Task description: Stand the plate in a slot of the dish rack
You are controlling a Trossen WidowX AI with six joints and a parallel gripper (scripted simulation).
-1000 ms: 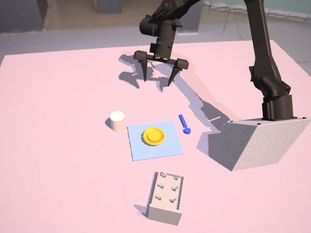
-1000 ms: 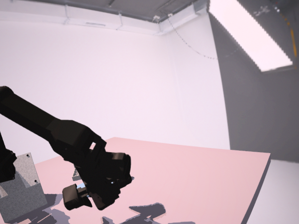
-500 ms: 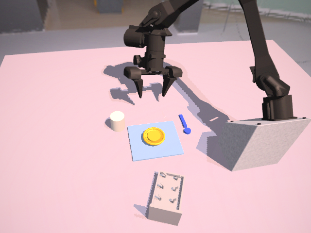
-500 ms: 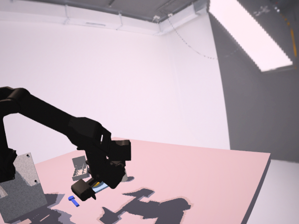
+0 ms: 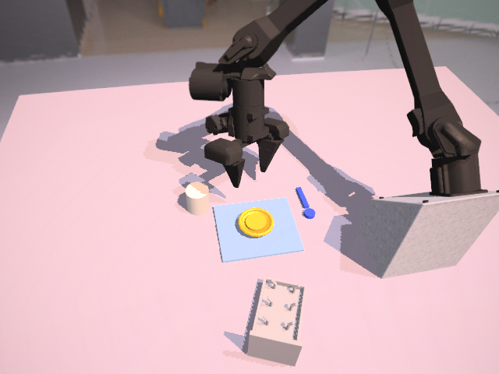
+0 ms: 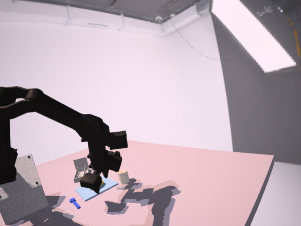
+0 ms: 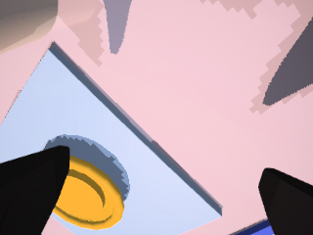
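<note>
Right now my gripper tip is 9 cm to the right of the yellow plate and 3 cm above it. From my gripper tip the other things lie so: blue spoon: 11 cm behind, 4 cm to the left, 4 cm below; dish rack: 28 cm to the left, 2 cm below, 2 cm behind; light blue mat: 9 cm to the left, 4 cm below, 1 cm behind.
</note>
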